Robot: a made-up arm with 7 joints. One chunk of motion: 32 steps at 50 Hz.
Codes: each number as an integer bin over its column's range. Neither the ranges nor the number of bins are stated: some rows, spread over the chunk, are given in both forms.
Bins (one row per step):
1: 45 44 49 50 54 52
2: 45 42 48 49 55 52
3: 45 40 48 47 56 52
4: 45 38 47 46 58 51
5: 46 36 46 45 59 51
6: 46 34 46 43 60 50
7: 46 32 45 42 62 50
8: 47 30 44 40 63 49
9: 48 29 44 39 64 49
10: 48 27 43 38 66 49
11: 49 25 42 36 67 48
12: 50 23 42 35 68 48
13: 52 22 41 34 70 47
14: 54 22 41 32 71 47
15: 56 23 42 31 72 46
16: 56 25 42 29 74 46
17: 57 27 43 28 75 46
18: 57 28 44 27 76 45
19: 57 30 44 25 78 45
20: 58 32 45 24 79 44
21: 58 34 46 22 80 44
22: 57 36 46 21 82 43
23: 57 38 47 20 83 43
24: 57 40 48 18 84 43
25: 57 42 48 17 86 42
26: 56 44 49 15 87 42
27: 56 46 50 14 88 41
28: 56 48 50 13 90 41
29: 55 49 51 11 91 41
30: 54 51 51 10 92 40
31: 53 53 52 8 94 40
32: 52 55 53 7 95 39
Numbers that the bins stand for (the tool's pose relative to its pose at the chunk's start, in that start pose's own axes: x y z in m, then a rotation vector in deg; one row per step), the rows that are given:
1: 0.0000 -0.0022 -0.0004 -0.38 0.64 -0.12
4: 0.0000 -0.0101 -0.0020 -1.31 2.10 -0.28
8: 0.0022 -0.0206 -0.0044 -2.71 3.92 -0.58
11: 0.0044 -0.0272 -0.0061 -3.64 5.38 -0.73
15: 0.0122 -0.0298 -0.0061 -4.80 7.20 -1.04
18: 0.0133 -0.0232 -0.0044 -5.73 8.65 -1.19
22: 0.0133 -0.0127 -0.0028 -7.13 10.84 -1.49
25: 0.0133 -0.0048 -0.0012 -8.06 12.30 -1.65
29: 0.0111 0.0043 0.0012 -9.46 14.12 -1.80
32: 0.0078 0.0122 0.0028 -10.39 15.57 -2.10
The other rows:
2: 0.0000 -0.0048 -0.0012 -0.61 1.01 -0.12
3: 0.0000 -0.0075 -0.0012 -1.08 1.37 -0.12
5: 0.0011 -0.0127 -0.0028 -1.54 2.46 -0.28
6: 0.0011 -0.0154 -0.0028 -2.01 2.83 -0.43
7: 0.0011 -0.0180 -0.0036 -2.24 3.56 -0.43
9: 0.0033 -0.0219 -0.0044 -2.94 4.29 -0.58
10: 0.0033 -0.0245 -0.0053 -3.17 5.01 -0.58
12: 0.0056 -0.0298 -0.0061 -3.87 5.74 -0.73
13: 0.0078 -0.0311 -0.0069 -4.10 6.47 -0.89
14: 0.0100 -0.0311 -0.0069 -4.57 6.83 -0.89
16: 0.0122 -0.0272 -0.0061 -5.27 7.93 -1.04
17: 0.0133 -0.0245 -0.0053 -5.50 8.29 -1.04
19: 0.0133 -0.0206 -0.0044 -6.20 9.38 -1.19
20: 0.0144 -0.0180 -0.0036 -6.43 9.75 -1.34
21: 0.0144 -0.0154 -0.0028 -6.90 10.11 -1.34
23: 0.0133 -0.0101 -0.0020 -7.36 11.20 -1.49
24: 0.0133 -0.0075 -0.0012 -7.83 11.57 -1.49
26: 0.0122 -0.0022 -0.0004 -8.53 12.66 -1.65
27: 0.0122 0.0004 0.0004 -8.76 13.02 -1.80
28: 0.0122 0.0030 0.0004 -8.99 13.75 -1.80
30: 0.0100 0.0070 0.0012 -9.69 14.48 -1.95
31: 0.0089 0.0096 0.0020 -10.16 15.21 -1.95

